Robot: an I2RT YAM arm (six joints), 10 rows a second.
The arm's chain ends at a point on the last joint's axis. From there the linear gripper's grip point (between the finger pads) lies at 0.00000 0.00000 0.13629 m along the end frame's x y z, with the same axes.
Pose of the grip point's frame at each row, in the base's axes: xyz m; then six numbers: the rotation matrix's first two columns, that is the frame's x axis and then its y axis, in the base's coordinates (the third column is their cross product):
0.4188, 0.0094, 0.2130, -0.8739, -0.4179, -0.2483, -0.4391, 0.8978, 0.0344
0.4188, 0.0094, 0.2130, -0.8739, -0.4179, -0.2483, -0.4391, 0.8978, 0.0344
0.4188, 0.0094, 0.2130, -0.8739, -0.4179, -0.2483, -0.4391, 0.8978, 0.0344
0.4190, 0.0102, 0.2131, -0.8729, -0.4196, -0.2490, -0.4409, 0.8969, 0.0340
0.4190, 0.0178, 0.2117, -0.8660, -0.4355, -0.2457, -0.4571, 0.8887, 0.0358
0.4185, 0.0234, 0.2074, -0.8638, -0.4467, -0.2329, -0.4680, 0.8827, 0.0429
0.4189, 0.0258, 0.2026, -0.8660, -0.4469, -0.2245, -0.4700, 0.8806, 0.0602
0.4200, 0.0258, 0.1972, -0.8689, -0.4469, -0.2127, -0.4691, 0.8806, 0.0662
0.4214, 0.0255, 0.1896, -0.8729, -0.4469, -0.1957, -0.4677, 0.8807, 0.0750
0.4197, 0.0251, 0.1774, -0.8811, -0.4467, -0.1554, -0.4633, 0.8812, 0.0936
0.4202, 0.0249, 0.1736, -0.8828, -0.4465, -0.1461, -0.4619, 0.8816, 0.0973
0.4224, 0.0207, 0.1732, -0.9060, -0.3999, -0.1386, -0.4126, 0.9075, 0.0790
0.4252, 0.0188, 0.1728, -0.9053, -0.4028, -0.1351, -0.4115, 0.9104, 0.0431
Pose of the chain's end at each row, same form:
0.3904, -0.0096, 0.3449, -0.8739, -0.4179, -0.2483, -0.4391, 0.8978, 0.0344
0.3904, -0.0096, 0.3449, -0.8739, -0.4179, -0.2483, -0.4391, 0.8978, 0.0344
0.3904, -0.0096, 0.3449, -0.8739, -0.4179, -0.2483, -0.4391, 0.8978, 0.0344
0.3905, -0.0088, 0.3450, -0.8729, -0.4196, -0.2490, -0.4409, 0.8969, 0.0340
0.3914, -0.0017, 0.3437, -0.8660, -0.4355, -0.2457, -0.4571, 0.8887, 0.0358
0.3931, 0.0035, 0.3398, -0.8638, -0.4467, -0.2329, -0.4680, 0.8827, 0.0429
0.3956, 0.0043, 0.3352, -0.8660, -0.4469, -0.2245, -0.4700, 0.8806, 0.0602
0.3985, 0.0044, 0.3301, -0.8689, -0.4469, -0.2127, -0.4691, 0.8806, 0.0662
0.4025, 0.0041, 0.3229, -0.8729, -0.4469, -0.1957, -0.4677, 0.8807, 0.0750
0.4067, 0.0040, 0.3114, -0.8811, -0.4467, -0.1554, -0.4633, 0.8812, 0.0936
0.4086, 0.0040, 0.3078, -0.8828, -0.4465, -0.1461, -0.4619, 0.8816, 0.0973
0.4096, 0.0032, 0.3077, -0.9060, -0.3999, -0.1386, -0.4126, 0.9075, 0.0790
0.4108, 0.0059, 0.3077, -0.9053, -0.4028, -0.1351, -0.4115, 0.9104, 0.0431

